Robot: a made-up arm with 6 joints. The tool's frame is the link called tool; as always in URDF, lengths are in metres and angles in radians. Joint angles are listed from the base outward.
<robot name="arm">
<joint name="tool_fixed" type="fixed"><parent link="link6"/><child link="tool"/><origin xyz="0 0.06 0.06" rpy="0.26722 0.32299 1.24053"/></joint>
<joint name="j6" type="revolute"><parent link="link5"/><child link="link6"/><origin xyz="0.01 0 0.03" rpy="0 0 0"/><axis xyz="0 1 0"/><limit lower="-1.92" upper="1.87"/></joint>
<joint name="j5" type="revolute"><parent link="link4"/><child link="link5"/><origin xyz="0.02 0.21 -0.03" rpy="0 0 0"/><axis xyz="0.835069 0.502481 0.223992"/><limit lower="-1.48" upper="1.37"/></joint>
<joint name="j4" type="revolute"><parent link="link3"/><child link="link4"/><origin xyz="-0.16 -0.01 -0.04" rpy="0 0 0"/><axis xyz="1 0 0"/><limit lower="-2.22" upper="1.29"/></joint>
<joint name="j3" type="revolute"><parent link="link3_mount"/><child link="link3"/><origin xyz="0.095 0.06 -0.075" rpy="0 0 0"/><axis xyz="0 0 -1"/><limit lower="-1.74" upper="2.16"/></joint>
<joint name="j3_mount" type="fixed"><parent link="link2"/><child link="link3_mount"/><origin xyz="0.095 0.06 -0.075" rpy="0 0 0"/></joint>
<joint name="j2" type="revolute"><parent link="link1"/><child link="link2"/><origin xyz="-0.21 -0.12 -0.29" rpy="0 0 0"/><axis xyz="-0.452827 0.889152 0.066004"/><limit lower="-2.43" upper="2.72"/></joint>
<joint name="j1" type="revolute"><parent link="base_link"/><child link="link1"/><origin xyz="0.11 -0.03 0.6" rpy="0 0 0"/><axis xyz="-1 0 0"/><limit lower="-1.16" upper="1.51"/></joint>
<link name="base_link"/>
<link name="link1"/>
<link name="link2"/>
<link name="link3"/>
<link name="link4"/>
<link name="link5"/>
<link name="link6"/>
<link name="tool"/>
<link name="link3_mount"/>
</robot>
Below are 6 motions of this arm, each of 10 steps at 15 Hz.
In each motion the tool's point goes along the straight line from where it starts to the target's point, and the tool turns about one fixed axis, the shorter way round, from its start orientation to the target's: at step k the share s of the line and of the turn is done. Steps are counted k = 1, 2, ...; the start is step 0. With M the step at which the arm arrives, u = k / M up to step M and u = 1 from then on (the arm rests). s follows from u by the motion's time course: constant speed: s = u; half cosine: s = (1 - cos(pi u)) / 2; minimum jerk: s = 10 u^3 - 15 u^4 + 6 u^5.
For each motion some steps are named. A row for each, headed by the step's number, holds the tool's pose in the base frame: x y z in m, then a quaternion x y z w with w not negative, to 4 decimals.
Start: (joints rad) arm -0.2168 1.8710 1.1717 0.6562 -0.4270 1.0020
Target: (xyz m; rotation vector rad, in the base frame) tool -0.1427 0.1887 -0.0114 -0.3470 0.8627 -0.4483
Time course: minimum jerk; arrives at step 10
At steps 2, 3, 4, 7, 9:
2: -0.2650 0.0538 -0.0897 0.1125 0.7540 -0.2593 0.5929
3: -0.2514 0.0689 -0.0810 0.0815 0.7248 -0.2577 0.6337
4: -0.2313 0.0910 -0.0681 0.0356 0.6774 -0.2538 0.6895
7: -0.1639 0.1653 -0.0250 -0.1189 0.4828 -0.2269 0.8374
9: -0.1438 0.1875 -0.0121 -0.1635 0.4162 -0.2150 0.8682

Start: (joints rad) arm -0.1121 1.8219 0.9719 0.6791 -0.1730 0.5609
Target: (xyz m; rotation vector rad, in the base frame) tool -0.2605 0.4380 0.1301 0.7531 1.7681 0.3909
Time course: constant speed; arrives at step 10
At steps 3, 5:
3: -0.2560 0.1573 0.0002 0.1837 0.7613 -0.0144 0.6216
5: -0.2573 0.2375 0.0373 0.2238 0.7621 0.0374 0.6064

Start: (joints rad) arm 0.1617 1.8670 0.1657 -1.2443 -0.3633 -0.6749
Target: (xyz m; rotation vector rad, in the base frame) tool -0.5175 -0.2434 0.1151 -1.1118 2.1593 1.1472
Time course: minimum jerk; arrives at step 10
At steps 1, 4, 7, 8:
1: -0.6191 -0.2611 0.3528 0.3342 -0.6778 -0.6152 0.2246
4: -0.5874 -0.2556 0.2787 0.3663 -0.7317 -0.5685 0.0851
7: -0.5342 -0.2463 0.1542 -0.3989 0.7796 0.4580 0.1527
8: -0.5234 -0.2444 0.1290 -0.4020 0.7825 0.4313 0.2000

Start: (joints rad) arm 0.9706 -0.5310 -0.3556 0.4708 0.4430 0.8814
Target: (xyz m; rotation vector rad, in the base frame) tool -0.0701 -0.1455 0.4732 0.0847 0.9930 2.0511
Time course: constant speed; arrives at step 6
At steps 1, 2, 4, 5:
1: -0.0450 -0.1385 0.3649 0.0815 0.6043 0.6737 0.4175
2: -0.0500 -0.1399 0.3866 0.0723 0.5654 0.7064 0.4197
4: -0.0601 -0.1427 0.4299 0.0533 0.4831 0.7659 0.4208
5: -0.0651 -0.1441 0.4515 0.0436 0.4400 0.7927 0.4197

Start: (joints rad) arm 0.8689 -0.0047 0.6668 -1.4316 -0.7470 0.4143
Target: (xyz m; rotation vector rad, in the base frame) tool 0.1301 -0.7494 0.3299 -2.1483 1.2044 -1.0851
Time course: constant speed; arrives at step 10
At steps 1, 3, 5, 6, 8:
1: 0.0390 -0.5746 0.0429 -0.6684 0.5590 -0.4220 0.2504
3: 0.0593 -0.6135 0.1066 -0.6946 0.5330 -0.4166 0.2449
5: 0.0795 -0.6523 0.1704 -0.7197 0.5062 -0.4106 0.2392
6: 0.0896 -0.6717 0.2023 -0.7319 0.4925 -0.4073 0.2361
8: 0.1099 -0.7106 0.2661 -0.7555 0.4647 -0.4005 0.2299

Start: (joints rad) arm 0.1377 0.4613 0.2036 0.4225 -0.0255 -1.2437
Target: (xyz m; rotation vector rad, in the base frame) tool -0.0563 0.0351 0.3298 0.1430 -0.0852 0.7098
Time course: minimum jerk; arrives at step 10
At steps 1, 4, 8, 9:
1: -0.1028 0.1473 0.1302 -0.2668 -0.1347 0.3889 0.8715
4: -0.0883 0.1123 0.1924 -0.1636 -0.1070 0.3810 0.9037
8: -0.0590 0.0417 0.3181 0.0501 -0.0474 0.3508 0.9339
9: -0.0567 0.0361 0.3281 0.0670 -0.0425 0.3477 0.9343

